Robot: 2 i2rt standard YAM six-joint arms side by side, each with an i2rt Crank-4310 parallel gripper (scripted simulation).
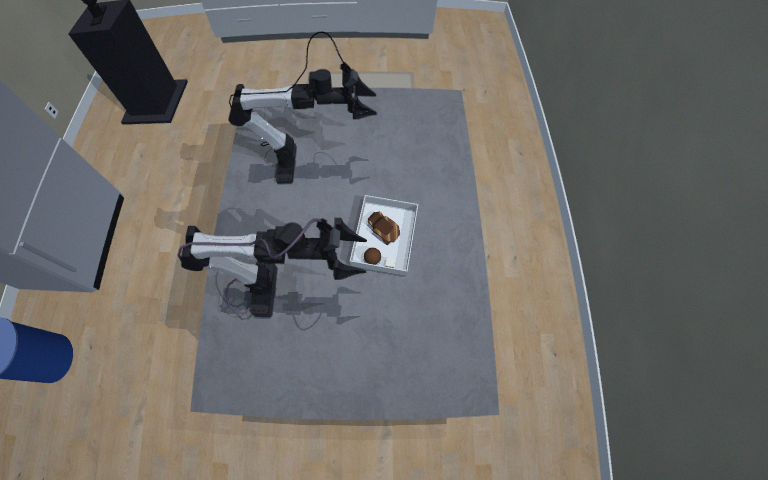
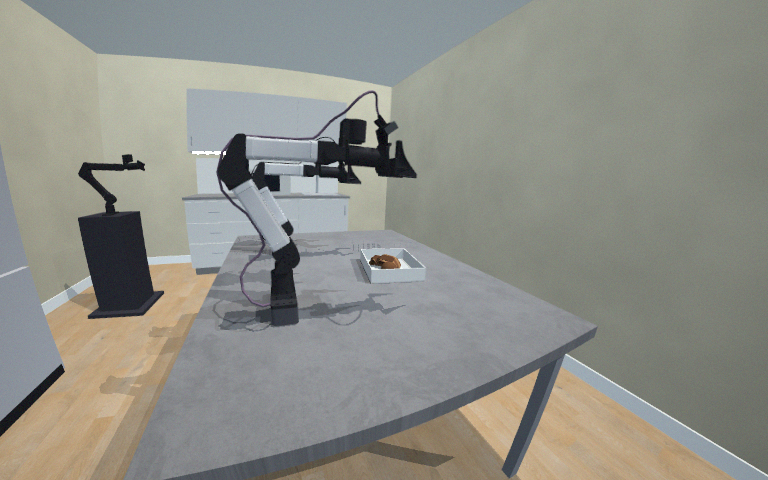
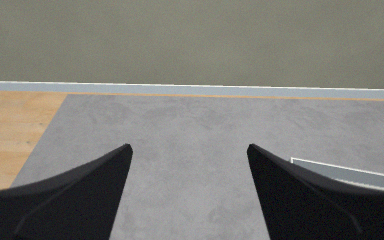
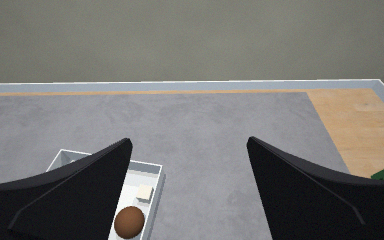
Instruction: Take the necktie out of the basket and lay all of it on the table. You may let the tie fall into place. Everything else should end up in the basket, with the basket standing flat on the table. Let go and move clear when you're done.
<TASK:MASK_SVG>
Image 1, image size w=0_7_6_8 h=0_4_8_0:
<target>my right gripper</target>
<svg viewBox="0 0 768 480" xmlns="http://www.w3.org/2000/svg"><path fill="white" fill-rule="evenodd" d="M307 239L306 259L327 259L328 269L333 270L334 280L342 280L355 274L366 273L366 270L345 265L337 260L335 249L328 250L328 256L324 255L319 250L319 238ZM335 218L334 227L332 228L340 231L340 240L367 242L365 238L357 235L347 227L341 218Z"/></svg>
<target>white basket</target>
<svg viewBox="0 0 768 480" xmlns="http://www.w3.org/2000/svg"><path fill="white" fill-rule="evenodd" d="M365 195L356 234L365 238L367 242L354 242L350 265L406 276L418 204ZM387 258L395 259L394 268L385 267ZM369 248L377 248L381 252L381 260L376 265L368 264L364 260L364 253ZM374 212L380 211L384 216L389 217L398 224L400 235L395 242L390 242L387 245L380 236L372 231L373 228L368 223L368 218Z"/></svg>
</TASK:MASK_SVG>
